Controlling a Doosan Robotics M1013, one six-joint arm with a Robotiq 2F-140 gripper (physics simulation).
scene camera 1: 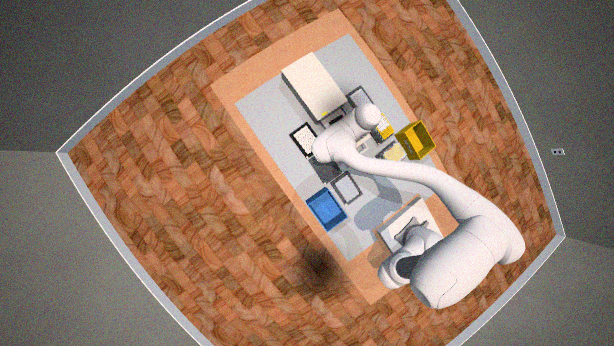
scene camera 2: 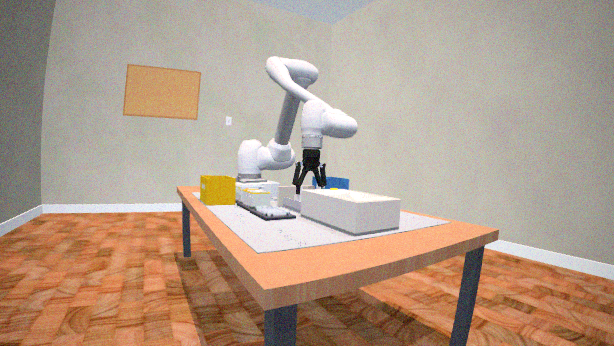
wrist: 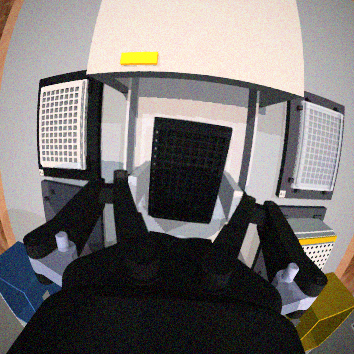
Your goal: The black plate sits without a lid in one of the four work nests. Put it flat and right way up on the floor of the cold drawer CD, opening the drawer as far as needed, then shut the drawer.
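Frame: origin at the arm's base, x right, y ahead, z up, level; millimetres.
Seen in the pictures: gripper, fingertip midpoint: (wrist: 185, 177); arm's base, origin of the base link: (scene camera 1: 411, 236) (scene camera 2: 249, 181).
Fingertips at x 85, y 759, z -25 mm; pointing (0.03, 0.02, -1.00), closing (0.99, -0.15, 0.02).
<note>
Pixels of each thing's top centre, then the offset from my fingertips to it. "spot": a spot on its surface instead.
- black plate, middle of its top: (wrist: 185, 180) (scene camera 1: 342, 127) dx +1, dy +3, dz +24 mm
- open drawer, surface spot: (wrist: 248, 137) spot: dx +77, dy +48, dz +1 mm
- cream cabinet, middle of its top: (scene camera 2: 348, 193) (scene camera 1: 314, 84) dx +31, dy +263, dz +73 mm
- white plate, middle of its top: (wrist: 57, 124) (scene camera 1: 307, 139) dx -179, dy +78, dz -7 mm
- clear-topped plate, middle of its top: (wrist: 323, 149) (scene camera 2: 271, 208) (scene camera 1: 362, 101) dx +205, dy +38, dz -7 mm
- yellow-edged plate, middle of its top: (wrist: 305, 272) (scene camera 2: 255, 190) (scene camera 1: 383, 126) dx +184, dy -139, dz +44 mm
- blue bin, middle of its top: (wrist: 18, 306) (scene camera 1: 328, 211) (scene camera 2: 330, 177) dx -351, dy -258, dz +87 mm
- yellow bin, middle of its top: (wrist: 318, 335) (scene camera 2: 217, 176) (scene camera 1: 421, 139) dx +294, dy -333, dz +87 mm
The black plate (wrist: 190, 170) (scene camera 1: 336, 120) has no lid, and its well side faces the wrist camera. It is over or inside the open drawer (wrist: 248, 137) (scene camera 2: 291, 203), turned a little against the drawer's walls in the wrist view. The drawer sticks out of a cream cabinet (scene camera 1: 311, 82) (scene camera 2: 350, 212) (wrist: 200, 40) with a yellow tag on top. My gripper (wrist: 185, 177) (scene camera 2: 310, 190) is shut on the black plate and points down at the drawer. In scene camera 2 the cabinet and drawer hide the plate. Whether it touches the drawer floor cannot be told.
A white plate (wrist: 62, 125) (scene camera 1: 304, 140) sits in a nest left of the drawer in the wrist view. A clear-topped plate (wrist: 320, 146) sits to its right, near a yellow-edged plate (wrist: 317, 250). A blue bin (scene camera 1: 326, 209) and a yellow bin (scene camera 1: 416, 140) (scene camera 2: 217, 190) stand nearby.
</note>
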